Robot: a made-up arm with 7 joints.
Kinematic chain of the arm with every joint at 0, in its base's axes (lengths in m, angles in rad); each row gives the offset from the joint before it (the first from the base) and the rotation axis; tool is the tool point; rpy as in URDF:
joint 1: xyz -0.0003 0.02 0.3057 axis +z
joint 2: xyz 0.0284 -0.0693 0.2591 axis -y
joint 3: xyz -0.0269 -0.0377 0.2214 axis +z
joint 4: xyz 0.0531 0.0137 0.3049 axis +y
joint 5: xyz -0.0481 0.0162 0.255 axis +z
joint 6: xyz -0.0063 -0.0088 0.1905 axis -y
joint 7: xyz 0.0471 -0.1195 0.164 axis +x
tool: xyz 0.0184 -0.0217 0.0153 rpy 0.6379 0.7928 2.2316
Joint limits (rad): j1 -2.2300..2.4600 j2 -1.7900..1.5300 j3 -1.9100..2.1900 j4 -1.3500..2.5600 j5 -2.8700..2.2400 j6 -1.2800..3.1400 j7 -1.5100..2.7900
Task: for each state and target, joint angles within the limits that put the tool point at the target. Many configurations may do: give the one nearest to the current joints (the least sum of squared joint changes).
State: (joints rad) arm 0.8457 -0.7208 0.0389 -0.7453 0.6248 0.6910 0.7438
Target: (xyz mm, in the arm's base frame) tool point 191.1 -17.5 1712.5
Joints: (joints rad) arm 0.9164 -0.1347 -0.1049 -0.2888 0.8818 0.3813 0.4566
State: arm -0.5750 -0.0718 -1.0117 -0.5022 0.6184 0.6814 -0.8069
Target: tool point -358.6 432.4 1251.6
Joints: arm -0.4169 0.0914 -0.9312 -1.0795 0.4873 0.9413 -0.8167
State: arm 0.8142 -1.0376 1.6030 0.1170 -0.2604 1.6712 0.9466
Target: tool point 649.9 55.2 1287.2
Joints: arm 0.7775 -0.5755 1.4617 -0.2880 -0.3512 2.1065 0.9286
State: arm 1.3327 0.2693 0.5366 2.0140 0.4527 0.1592 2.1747
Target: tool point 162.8 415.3 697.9
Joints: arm 1.1697 0.1160 0.3916 2.3263 0.4762 0.1111 2.1617
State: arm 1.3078 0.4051 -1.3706 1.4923 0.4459 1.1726 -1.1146
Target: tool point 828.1 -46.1 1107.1
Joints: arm 1.8315 0.4464 -1.3897 1.5955 0.4368 0.9706 -1.0994
